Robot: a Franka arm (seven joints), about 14 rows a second.
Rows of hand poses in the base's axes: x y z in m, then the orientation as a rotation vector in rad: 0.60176 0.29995 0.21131 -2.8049 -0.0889 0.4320; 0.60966 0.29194 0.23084 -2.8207 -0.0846 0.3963; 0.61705 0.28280 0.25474 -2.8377 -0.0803 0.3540; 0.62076 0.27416 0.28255 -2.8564 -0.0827 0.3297; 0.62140 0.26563 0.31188 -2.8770 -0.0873 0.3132; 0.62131 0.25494 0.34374 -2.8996 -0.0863 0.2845; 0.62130 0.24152 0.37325 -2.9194 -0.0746 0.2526; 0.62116 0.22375 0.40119 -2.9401 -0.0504 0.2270; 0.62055 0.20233 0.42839 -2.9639 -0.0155 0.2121; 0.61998 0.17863 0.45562 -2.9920 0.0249 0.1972; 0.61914 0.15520 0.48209 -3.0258 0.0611 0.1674; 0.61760 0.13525 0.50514 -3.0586 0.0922 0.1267; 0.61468 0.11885 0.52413 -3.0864 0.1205 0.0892; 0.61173 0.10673 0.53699 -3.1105 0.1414 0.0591; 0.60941 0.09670 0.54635 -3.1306 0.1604 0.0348; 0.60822 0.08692 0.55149 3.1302 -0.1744 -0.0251
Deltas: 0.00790 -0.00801 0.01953 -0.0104 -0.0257 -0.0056; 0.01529 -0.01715 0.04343 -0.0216 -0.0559 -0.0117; 0.01900 -0.02579 0.07124 -0.0367 -0.0746 -0.0108; 0.01964 -0.03432 0.10057 -0.0547 -0.0884 -0.0072; 0.01955 -0.04501 0.13243 -0.0738 -0.1098 -0.0086; 0.01954 -0.05843 0.16194 -0.0910 -0.1318 -0.0177; 0.01940 -0.07620 0.18988 -0.1110 -0.1483 -0.0341; 0.01879 -0.09762 0.21708 -0.1364 -0.1567 -0.0556; 0.01822 -0.12132 0.24431 -0.1671 -0.1648 -0.0797; 0.01738 -0.14475 0.27078 -0.2024 -0.1833 -0.1014; 0.01584 -0.16470 0.29383 -0.2361 -0.2089 -0.1205; 0.01292 -0.18110 0.31282 -0.2654 -0.2321 -0.1378; 0.00997 -0.19322 0.32568 -0.2909 -0.2506 -0.1500; 0.00765 -0.20325 0.33504 -0.3127 -0.2653 -0.1607; 0.00646 -0.21303 0.34018 -0.3270 -0.2705 -0.1685
